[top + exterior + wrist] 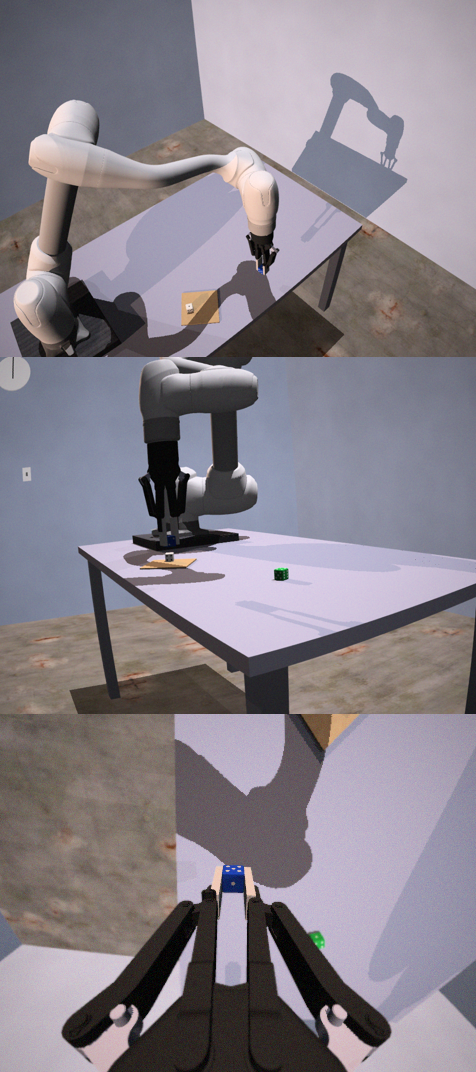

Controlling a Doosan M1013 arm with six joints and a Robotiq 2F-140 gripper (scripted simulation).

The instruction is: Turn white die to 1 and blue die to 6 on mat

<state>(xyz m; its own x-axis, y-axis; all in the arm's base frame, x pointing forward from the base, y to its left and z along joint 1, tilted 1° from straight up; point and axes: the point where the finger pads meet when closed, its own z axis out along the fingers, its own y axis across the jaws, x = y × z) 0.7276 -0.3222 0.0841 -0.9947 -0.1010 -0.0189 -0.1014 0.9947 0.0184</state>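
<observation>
My gripper is now 20 mm above the blue die. The rest, counted from my hand: green die (200 mm to the left, 170 mm ahead, 110 mm below); then white die (280 mm behind, 110 mm below, 100 mm to the left); then tan mat (250 mm behind, 120 mm below, 80 mm to the left).
</observation>
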